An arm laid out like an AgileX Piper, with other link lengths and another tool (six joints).
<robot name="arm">
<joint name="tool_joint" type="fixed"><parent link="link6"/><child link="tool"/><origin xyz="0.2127 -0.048 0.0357" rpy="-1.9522 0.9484 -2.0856"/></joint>
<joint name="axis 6" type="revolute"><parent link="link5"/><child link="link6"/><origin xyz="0.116 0 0.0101"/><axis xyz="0.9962 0 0.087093"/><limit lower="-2.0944" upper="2.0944"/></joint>
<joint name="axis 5" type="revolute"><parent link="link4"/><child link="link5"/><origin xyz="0 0 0"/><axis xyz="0 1 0"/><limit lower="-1.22" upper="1.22"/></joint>
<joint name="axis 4" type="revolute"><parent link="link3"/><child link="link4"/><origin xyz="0.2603 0 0.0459"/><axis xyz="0.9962 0 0.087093"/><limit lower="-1.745" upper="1.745"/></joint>
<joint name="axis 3" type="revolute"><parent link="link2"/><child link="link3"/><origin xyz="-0.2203 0 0.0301"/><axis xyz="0 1 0"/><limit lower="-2.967" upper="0"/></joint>
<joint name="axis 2" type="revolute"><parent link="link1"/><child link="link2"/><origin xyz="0 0 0"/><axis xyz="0 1 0"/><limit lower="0" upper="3.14"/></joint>
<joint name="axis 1" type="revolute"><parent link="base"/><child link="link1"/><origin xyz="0 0 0.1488"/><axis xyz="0 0 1"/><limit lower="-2.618" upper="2.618"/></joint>
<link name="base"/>
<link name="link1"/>
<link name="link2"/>
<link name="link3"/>
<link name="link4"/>
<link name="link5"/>
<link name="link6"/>
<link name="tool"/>
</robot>
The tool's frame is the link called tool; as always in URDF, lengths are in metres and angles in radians.
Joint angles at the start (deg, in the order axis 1, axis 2, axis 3, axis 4, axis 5, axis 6):
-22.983 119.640 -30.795 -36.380 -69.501 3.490
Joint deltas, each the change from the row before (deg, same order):
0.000 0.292 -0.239 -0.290 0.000 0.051
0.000 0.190 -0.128 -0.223 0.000 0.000
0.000 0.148 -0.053 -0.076 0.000 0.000
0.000 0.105 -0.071 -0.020 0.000 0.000
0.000 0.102 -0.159 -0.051 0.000 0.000
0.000 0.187 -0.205 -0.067 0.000 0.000
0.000 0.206 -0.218 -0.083 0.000 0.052
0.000 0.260 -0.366 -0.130 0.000 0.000
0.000 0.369 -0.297 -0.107 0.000 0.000
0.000 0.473 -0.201 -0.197 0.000 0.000
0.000 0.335 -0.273 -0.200 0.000 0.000
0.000 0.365 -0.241 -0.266 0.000 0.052
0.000 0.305 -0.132 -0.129 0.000 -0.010
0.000 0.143 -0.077 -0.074 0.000 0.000
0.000 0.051 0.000 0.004 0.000 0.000
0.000 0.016 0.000 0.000 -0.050 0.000
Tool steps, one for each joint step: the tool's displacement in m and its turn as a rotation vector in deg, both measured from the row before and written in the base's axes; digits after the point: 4 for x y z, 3 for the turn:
0.0004 0.0014 -0.0011 0.040 0.071 0.275
0.0001 0.0011 -0.0009 0.003 0.066 0.222
-0.0001 0.0005 -0.0009 0.030 0.091 0.076
0.0001 0.0001 -0.0005 0.011 0.032 0.020
0.0006 0.0000 0.0001 -0.027 -0.050 0.051
0.0006 0.0001 -0.0004 -0.013 -0.014 0.067
0.0006 0.0002 -0.0005 0.036 0.004 0.068
0.0012 0.0002 0.0000 -0.054 -0.092 0.129
0.0006 0.0003 -0.0014 0.018 0.071 0.106
-0.0003 0.0012 -0.0028 0.088 0.258 0.196
0.0005 0.0009 -0.0013 0.006 0.065 0.199
0.0002 0.0013 -0.0018 0.073 0.136 0.250
-0.0002 0.0008 -0.0018 0.047 0.162 0.131
0.0000 0.0004 -0.0008 0.019 0.063 0.074
-0.0001 0.0000 -0.0004 0.020 0.047 -0.004
0.0000 0.0001 0.0001 0.019 -0.033 0.003

